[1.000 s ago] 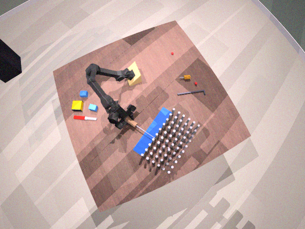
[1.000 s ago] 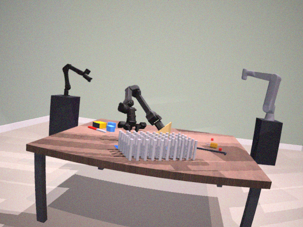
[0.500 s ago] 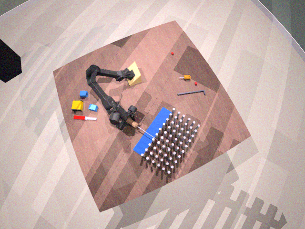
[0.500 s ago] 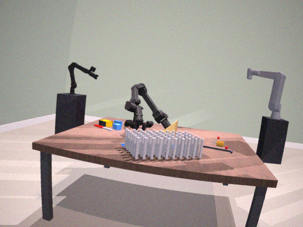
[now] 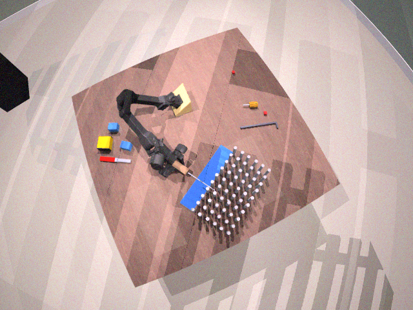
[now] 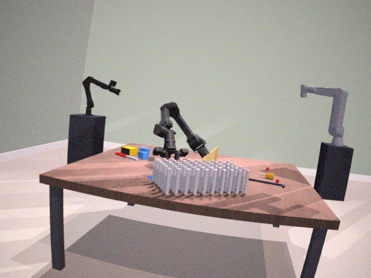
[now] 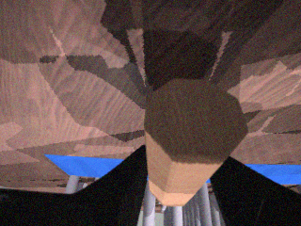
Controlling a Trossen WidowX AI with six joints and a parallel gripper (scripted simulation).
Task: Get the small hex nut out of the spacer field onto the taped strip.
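Now: gripper tip 90 mm short of the blue taped strip, 100 mm to the right of it and 30 mm above it. The rest, counted from my gripper tip: yellow block (340 mm behind, 360 mm to the right, 10 mm below); then orange screwdriver (180 mm behind, 530 mm to the left, 10 mm below).
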